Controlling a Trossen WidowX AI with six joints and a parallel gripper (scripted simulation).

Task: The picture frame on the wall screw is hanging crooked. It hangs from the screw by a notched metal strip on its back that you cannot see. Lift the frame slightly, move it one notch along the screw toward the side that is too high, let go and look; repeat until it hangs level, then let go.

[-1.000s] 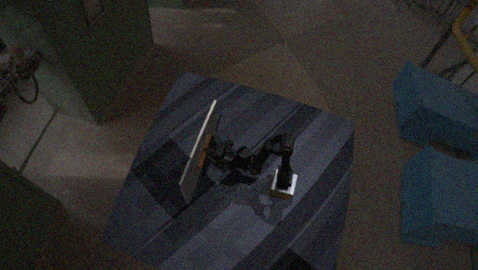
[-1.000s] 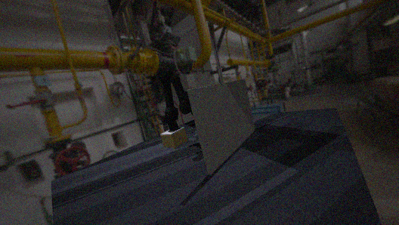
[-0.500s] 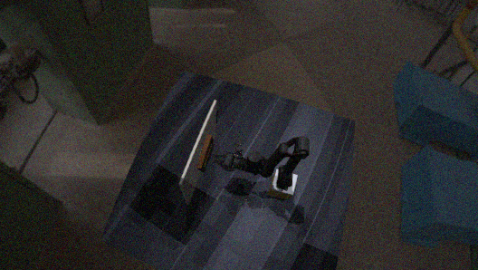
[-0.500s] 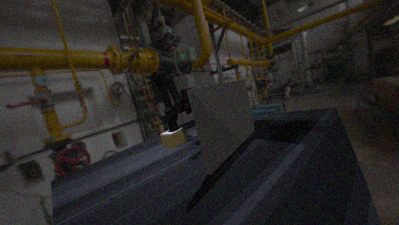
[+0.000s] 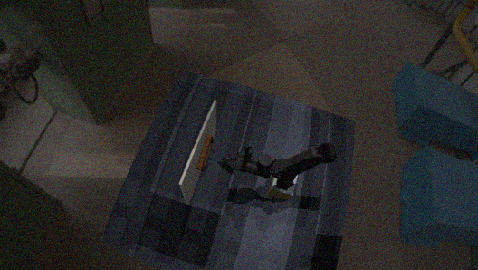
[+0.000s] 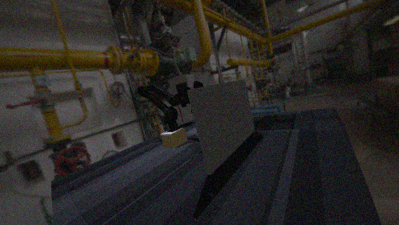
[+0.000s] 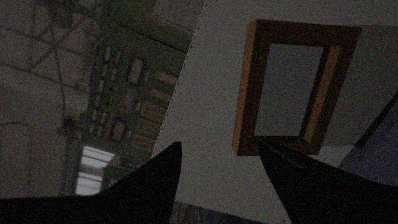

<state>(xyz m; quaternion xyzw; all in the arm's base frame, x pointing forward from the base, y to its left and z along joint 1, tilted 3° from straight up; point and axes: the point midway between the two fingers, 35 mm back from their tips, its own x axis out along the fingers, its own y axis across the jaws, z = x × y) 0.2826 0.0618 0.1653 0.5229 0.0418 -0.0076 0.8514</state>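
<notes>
Right now the picture frame is 11 cm ahead of my gripper tip, 4 cm to the right of it and 10 cm below it. From my gripper tip the other things lie so: wall panel: 12 cm ahead, 3 cm to the right, 11 cm below.
</notes>
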